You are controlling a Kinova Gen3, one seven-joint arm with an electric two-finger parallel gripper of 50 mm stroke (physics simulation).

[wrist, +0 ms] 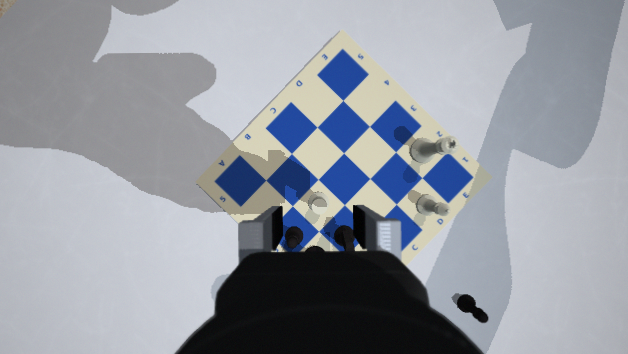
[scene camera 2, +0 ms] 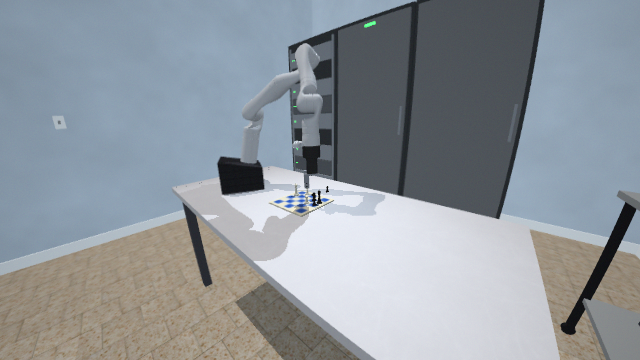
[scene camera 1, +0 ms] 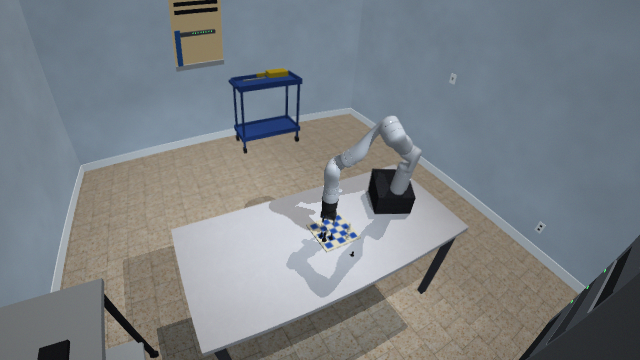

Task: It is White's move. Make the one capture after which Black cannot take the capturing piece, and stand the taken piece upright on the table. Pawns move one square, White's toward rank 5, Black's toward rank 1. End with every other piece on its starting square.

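Places are measured from the arm's base along level axes (x ahead, y left, z up), in centimetres.
Where they show: gripper, fingertip midpoint: (wrist: 317, 220) (scene camera 2: 306, 186) (scene camera 1: 328, 222); arm's base, link origin: (scene camera 2: 248, 161) (scene camera 1: 397, 188).
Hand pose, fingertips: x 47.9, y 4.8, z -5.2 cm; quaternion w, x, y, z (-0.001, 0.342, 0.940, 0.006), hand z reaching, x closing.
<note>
Things, the pixels of their centre, and the offset from my fingertips. Level surfaces: height alone.
- flat-topped white rook, body centre: (wrist: 319, 204) (scene camera 2: 306, 199) dx -0.4, dy -0.1, dz -6.5 cm
- black knight, body centre: (wrist: 346, 239) dx -0.2, dy +4.2, dz -6.2 cm
- tall black piece, body centre: (scene camera 2: 319, 196) dx +3.7, dy +4.0, dz -5.0 cm
- tall crowned white piece, body centre: (wrist: 437, 147) (scene camera 2: 296, 188) dx -12.0, dy +2.8, dz -5.0 cm
- small white pawn, body centre: (wrist: 436, 207) dx -8.7, dy +7.4, dz -6.0 cm
- board, body centre: (wrist: 344, 179) (scene camera 2: 301, 201) (scene camera 1: 333, 231) dx -4.0, dy -0.2, dz -8.5 cm
- white table, surface height: dz -8.8 cm
My gripper (scene camera 1: 328, 220) (scene camera 2: 306, 187) (wrist: 317, 220) is open and empty, pointing down above the flat-topped white rook (scene camera 2: 307, 200) (wrist: 318, 203), which stands upright on B3. A black pawn (wrist: 294, 236) stands on A3, a black knight (wrist: 344, 234) on B2. A tall black piece (scene camera 2: 319, 197) stands on A2, mostly hidden by the gripper in the wrist view. A tall crowned white piece (scene camera 2: 295, 190) (wrist: 422, 150) stands on E2, a small white pawn (wrist: 427, 204) on D1. A black pawn (scene camera 1: 352, 254) (scene camera 2: 327, 189) (wrist: 467, 303) stands upright on the table off the rank 1 edge.
The board (scene camera 1: 327, 249) (scene camera 2: 301, 215) (wrist: 341, 38) lies on the white table (scene camera 1: 240, 280) (scene camera 2: 400, 270), in front of the arm's black base (scene camera 1: 392, 200) (scene camera 2: 241, 177). A blue cart (scene camera 1: 266, 84) stands by the wall. Dark cabinets (scene camera 2: 370, 100) stand beyond the table.
</note>
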